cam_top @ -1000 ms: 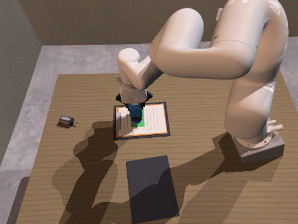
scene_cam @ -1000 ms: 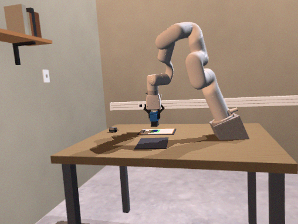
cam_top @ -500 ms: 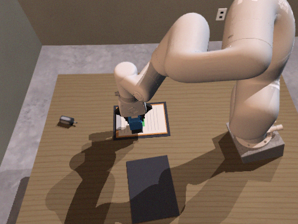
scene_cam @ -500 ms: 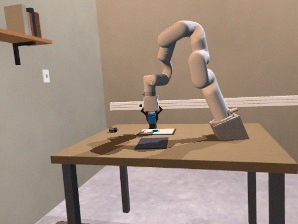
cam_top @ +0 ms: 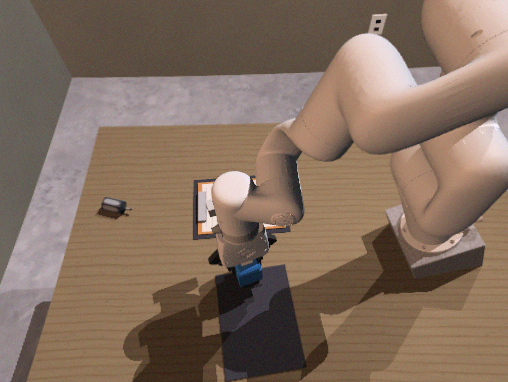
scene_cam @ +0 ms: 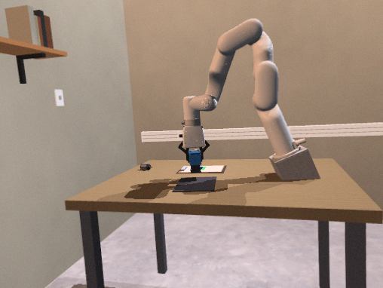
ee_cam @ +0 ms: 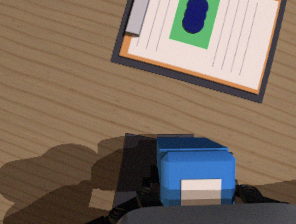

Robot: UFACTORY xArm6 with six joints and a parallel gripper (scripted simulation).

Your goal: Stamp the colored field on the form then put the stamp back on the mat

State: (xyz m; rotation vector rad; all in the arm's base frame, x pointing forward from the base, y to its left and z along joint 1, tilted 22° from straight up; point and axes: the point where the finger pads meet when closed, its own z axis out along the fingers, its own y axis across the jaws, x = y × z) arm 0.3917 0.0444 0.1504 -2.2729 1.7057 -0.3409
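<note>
The blue stamp is 20 mm below my hand. From my hand the other things lie so: dark object: 330 mm ahead, 220 mm to the right, 80 mm below; dark mat: 20 mm behind, 100 mm to the left, 100 mm below; form: 20 mm ahead, 210 mm to the right, 100 mm below.
</note>
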